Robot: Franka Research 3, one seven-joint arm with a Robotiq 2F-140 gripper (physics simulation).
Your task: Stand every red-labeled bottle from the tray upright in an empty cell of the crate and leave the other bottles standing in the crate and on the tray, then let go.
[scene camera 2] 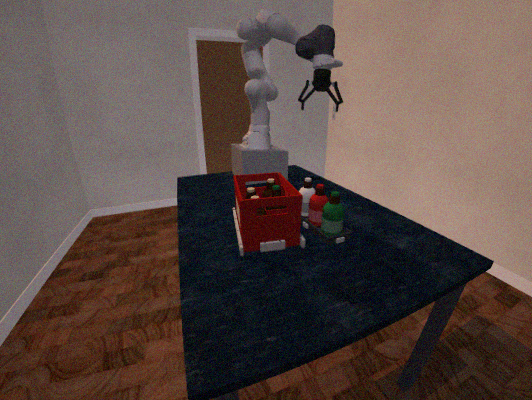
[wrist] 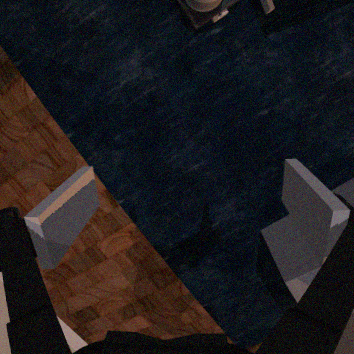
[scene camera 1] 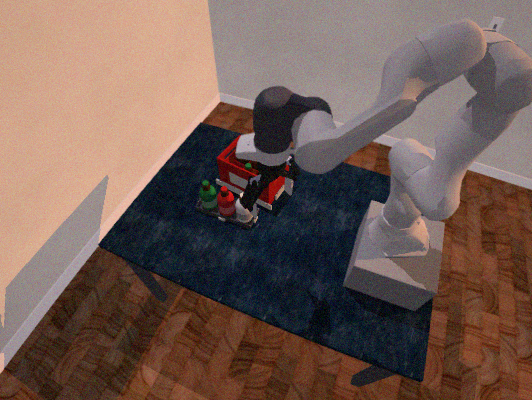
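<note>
A red bottle with a pinkish-red label (scene camera 1: 226,202) (scene camera 2: 316,204) stands upright in the middle of the tray (scene camera 1: 216,215) (scene camera 2: 348,233) (wrist: 196,21). A green bottle (scene camera 1: 208,196) (scene camera 2: 333,215) and a white bottle (scene camera 1: 243,212) (scene camera 2: 306,201) (wrist: 204,4) stand on either side of it. The red crate (scene camera 1: 225,171) (scene camera 2: 272,231) stands beside the tray, with several capped bottles inside; its cells are largely hidden. My gripper (scene camera 1: 270,184) (scene camera 2: 321,107) (wrist: 186,182) is open and empty, high above the table, pointing down. In the first scene view it partly covers the crate and white bottle.
Pale brackets (scene camera 1: 265,204) (scene camera 2: 272,245) (wrist: 267,5) stand around the crate's base. The dark blue table (scene camera 1: 280,260) (scene camera 2: 300,300) (wrist: 165,100) carries the robot's grey pedestal (scene camera 1: 390,277) (scene camera 2: 261,162) at its other end. A wall runs along the table's tray side.
</note>
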